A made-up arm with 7 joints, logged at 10 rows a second.
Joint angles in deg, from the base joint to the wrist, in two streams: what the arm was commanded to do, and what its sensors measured. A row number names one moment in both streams.
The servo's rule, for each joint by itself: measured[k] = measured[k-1] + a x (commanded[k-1-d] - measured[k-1]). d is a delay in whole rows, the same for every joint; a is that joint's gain. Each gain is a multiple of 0.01, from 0.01 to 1. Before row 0 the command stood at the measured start. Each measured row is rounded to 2 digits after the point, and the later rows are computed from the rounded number. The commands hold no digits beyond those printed.
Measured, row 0:
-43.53, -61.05, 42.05, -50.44, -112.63, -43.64, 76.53
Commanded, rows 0 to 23:
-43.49, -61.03, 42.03, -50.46, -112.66, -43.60, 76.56
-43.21, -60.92, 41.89, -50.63, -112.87, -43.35, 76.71
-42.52, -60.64, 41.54, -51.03, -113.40, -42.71, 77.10
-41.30, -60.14, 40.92, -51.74, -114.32, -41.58, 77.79
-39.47, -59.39, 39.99, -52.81, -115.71, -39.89, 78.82
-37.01, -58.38, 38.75, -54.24, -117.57, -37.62, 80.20
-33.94, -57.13, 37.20, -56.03, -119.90, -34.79, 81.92
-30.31, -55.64, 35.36, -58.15, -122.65, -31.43, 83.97
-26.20, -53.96, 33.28, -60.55, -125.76, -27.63, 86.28
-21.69, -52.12, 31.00, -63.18, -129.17, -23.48, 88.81
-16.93, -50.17, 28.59, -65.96, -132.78, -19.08, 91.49
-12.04, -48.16, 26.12, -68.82, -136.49, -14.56, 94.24
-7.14, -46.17, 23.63, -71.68, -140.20, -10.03, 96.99
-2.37, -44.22, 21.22, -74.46, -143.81, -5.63, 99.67
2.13, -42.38, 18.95, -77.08, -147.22, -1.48, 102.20
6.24, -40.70, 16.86, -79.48, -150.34, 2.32, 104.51
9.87, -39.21, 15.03, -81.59, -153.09, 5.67, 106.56
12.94, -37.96, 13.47, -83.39, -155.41, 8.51, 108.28
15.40, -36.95, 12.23, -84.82, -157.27, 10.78, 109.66
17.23, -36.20, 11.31, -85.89, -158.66, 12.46, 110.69
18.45, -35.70, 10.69, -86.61, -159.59, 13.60, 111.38
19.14, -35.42, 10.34, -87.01, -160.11, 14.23, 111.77
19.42, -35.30, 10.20, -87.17, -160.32, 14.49, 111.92
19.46, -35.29, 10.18, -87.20, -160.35, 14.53, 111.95
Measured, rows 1 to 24:
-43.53, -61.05, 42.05, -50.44, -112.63, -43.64, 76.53
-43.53, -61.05, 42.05, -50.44, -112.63, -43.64, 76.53
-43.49, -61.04, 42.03, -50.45, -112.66, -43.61, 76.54
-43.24, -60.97, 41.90, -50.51, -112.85, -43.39, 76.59
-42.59, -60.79, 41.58, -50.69, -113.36, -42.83, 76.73
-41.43, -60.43, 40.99, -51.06, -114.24, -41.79, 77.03
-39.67, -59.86, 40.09, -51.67, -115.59, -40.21, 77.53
-37.28, -59.05, 38.88, -52.57, -117.41, -38.06, 78.28
-34.27, -57.99, 37.37, -53.78, -119.70, -35.35, 79.30
-30.71, -56.70, 35.56, -55.31, -122.41, -32.10, 80.61
-26.65, -55.19, 33.51, -57.14, -125.49, -28.39, 82.20
-22.19, -53.50, 31.25, -59.25, -128.88, -24.31, 84.05
-17.46, -51.67, 28.86, -61.60, -132.47, -19.97, 86.13
-12.58, -49.74, 26.39, -64.13, -136.17, -15.48, 88.40
-7.68, -47.78, 23.91, -66.77, -139.88, -10.96, 90.81
-2.90, -45.82, 21.49, -69.46, -143.50, -6.54, 93.29
1.63, -43.93, 19.20, -72.13, -146.92, -2.34, 95.78
5.78, -42.15, 17.09, -74.70, -150.07, 1.53, 98.22
9.46, -40.53, 15.24, -77.11, -152.85, 4.97, 100.56
12.59, -39.12, 13.65, -79.31, -155.21, 7.91, 102.72
15.12, -37.93, 12.37, -81.24, -157.11, 10.29, 104.66
17.02, -36.98, 11.42, -82.87, -158.54, 12.09, 106.35
18.31, -36.28, 10.76, -84.18, -159.51, 13.34, 107.76
19.06, -35.81, 10.38, -85.17, -160.06, 14.08, 108.88
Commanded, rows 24 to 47:
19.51, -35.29, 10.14, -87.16, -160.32, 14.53, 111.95
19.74, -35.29, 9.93, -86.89, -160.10, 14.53, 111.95
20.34, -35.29, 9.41, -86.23, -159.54, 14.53, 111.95
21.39, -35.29, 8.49, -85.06, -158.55, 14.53, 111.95
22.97, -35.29, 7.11, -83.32, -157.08, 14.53, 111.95
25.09, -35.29, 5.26, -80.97, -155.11, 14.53, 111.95
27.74, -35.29, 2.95, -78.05, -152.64, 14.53, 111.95
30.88, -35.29, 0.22, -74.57, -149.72, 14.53, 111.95
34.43, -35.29, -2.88, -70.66, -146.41, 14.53, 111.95
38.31, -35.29, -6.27, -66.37, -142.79, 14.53, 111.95
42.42, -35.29, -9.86, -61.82, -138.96, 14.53, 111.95
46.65, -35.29, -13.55, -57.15, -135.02, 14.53, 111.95
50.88, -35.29, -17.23, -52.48, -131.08, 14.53, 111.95
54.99, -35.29, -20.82, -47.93, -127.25, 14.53, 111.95
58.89, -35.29, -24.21, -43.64, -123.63, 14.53, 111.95
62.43, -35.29, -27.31, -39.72, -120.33, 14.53, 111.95
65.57, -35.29, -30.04, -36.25, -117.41, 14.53, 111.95
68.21, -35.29, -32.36, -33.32, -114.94, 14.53, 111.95
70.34, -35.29, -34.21, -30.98, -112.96, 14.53, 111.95
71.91, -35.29, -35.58, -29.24, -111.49, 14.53, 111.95
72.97, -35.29, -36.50, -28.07, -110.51, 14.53, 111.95
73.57, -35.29, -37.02, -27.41, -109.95, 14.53, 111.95
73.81, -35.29, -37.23, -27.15, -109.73, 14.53, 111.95
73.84, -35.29, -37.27, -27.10, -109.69, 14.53, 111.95
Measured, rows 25 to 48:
19.38, -35.53, 10.22, -85.87, -160.30, 14.42, 109.73
19.45, -35.40, 10.18, -86.34, -160.35, 14.51, 110.35
19.50, -35.34, 10.14, -86.63, -160.32, 14.53, 110.80
19.72, -35.31, 9.95, -86.72, -160.12, 14.53, 111.12
20.28, -35.30, 9.46, -86.55, -159.59, 14.53, 111.35
21.28, -35.29, 8.59, -86.03, -158.63, 14.53, 111.52
22.80, -35.29, 7.26, -85.08, -157.20, 14.53, 111.64
24.86, -35.29, 5.46, -83.64, -155.28, 14.53, 111.73
27.45, -35.29, 3.20, -81.68, -152.85, 14.53, 111.79
30.54, -35.29, 0.52, -79.19, -149.97, 14.53, 111.83
34.04, -35.29, -2.54, -76.20, -146.69, 14.53, 111.86
37.88, -35.29, -5.90, -72.76, -143.10, 14.53, 111.89
41.97, -35.29, -9.46, -68.93, -139.29, 14.53, 111.91
46.18, -35.29, -13.14, -64.81, -135.36, 14.53, 111.92
50.41, -35.29, -16.82, -60.49, -131.42, 14.53, 111.93
54.53, -35.29, -20.42, -56.09, -127.58, 14.53, 111.94
58.45, -35.29, -23.83, -51.73, -123.95, 14.53, 111.94
62.03, -35.29, -26.96, -47.53, -120.62, 14.53, 111.94
65.22, -35.29, -29.73, -43.58, -117.67, 14.53, 111.94
67.91, -35.29, -32.10, -39.99, -115.16, 14.53, 111.94
70.10, -35.29, -34.00, -36.84, -113.14, 14.53, 111.94
71.73, -35.29, -35.42, -34.18, -111.62, 14.53, 111.94
72.85, -35.29, -36.39, -32.04, -110.60, 14.53, 111.94
73.50, -35.29, -36.96, -30.42, -110.00, 14.53, 111.94

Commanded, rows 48 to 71:
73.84, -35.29, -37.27, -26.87, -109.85, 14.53, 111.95
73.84, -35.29, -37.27, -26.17, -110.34, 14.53, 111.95
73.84, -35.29, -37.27, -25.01, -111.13, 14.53, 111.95
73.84, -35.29, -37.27, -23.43, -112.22, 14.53, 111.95
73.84, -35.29, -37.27, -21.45, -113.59, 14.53, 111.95
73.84, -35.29, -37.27, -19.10, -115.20, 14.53, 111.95
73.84, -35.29, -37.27, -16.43, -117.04, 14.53, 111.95
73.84, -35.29, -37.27, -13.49, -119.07, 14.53, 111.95
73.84, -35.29, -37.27, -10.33, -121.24, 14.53, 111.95
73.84, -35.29, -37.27, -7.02, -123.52, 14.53, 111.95
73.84, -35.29, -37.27, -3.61, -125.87, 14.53, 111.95
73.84, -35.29, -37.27, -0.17, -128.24, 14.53, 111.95
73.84, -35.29, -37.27, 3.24, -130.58, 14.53, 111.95
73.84, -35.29, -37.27, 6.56, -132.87, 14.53, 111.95
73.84, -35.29, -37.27, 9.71, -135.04, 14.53, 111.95
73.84, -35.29, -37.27, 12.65, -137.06, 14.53, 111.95
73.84, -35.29, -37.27, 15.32, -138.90, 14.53, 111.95
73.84, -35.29, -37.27, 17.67, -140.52, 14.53, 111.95
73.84, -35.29, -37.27, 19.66, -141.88, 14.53, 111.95
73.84, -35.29, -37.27, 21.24, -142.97, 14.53, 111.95
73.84, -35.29, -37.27, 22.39, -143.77, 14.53, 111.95
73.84, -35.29, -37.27, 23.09, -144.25, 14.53, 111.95
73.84, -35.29, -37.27, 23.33, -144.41, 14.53, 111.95
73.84, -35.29, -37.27, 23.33, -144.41, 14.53, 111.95
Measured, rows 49 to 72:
73.78, -35.29, -37.20, -29.28, -109.75, 14.53, 111.94
73.83, -35.29, -37.26, -28.52, -109.69, 14.53, 111.94
73.84, -35.29, -37.27, -27.94, -109.84, 14.53, 111.94
73.84, -35.29, -37.27, -27.32, -110.30, 14.53, 111.94
73.84, -35.29, -37.27, -26.51, -111.06, 14.53, 111.94
73.84, -35.29, -37.27, -25.43, -112.13, 14.53, 111.94
73.84, -35.29, -37.27, -24.04, -113.47, 14.53, 111.94
73.84, -35.29, -37.27, -22.31, -115.06, 14.53, 111.94
73.84, -35.29, -37.27, -20.25, -116.88, 14.53, 111.94
73.84, -35.29, -37.27, -17.88, -118.89, 14.53, 111.94
73.84, -35.29, -37.27, -15.24, -121.05, 14.53, 111.94
73.84, -35.29, -37.27, -12.36, -123.32, 14.53, 111.94
73.84, -35.29, -37.27, -9.30, -125.67, 14.53, 111.94
73.84, -35.29, -37.27, -6.10, -128.03, 14.53, 111.94
73.84, -35.29, -37.27, -2.83, -130.38, 14.53, 111.94
73.84, -35.29, -37.27, 0.46, -132.67, 14.53, 111.94
73.84, -35.29, -37.27, 3.70, -134.85, 14.53, 111.94
73.84, -35.29, -37.27, 6.83, -136.88, 14.53, 111.94
73.84, -35.29, -37.27, 9.80, -138.74, 14.53, 111.94
73.84, -35.29, -37.27, 12.55, -140.38, 14.53, 111.94
73.84, -35.29, -37.27, 15.04, -141.76, 14.53, 111.94
73.84, -35.29, -37.27, 17.21, -142.87, 14.53, 111.94
73.84, -35.29, -37.27, 19.02, -143.70, 14.53, 111.94
73.84, -35.29, -37.27, 20.44, -144.21, 14.53, 111.94

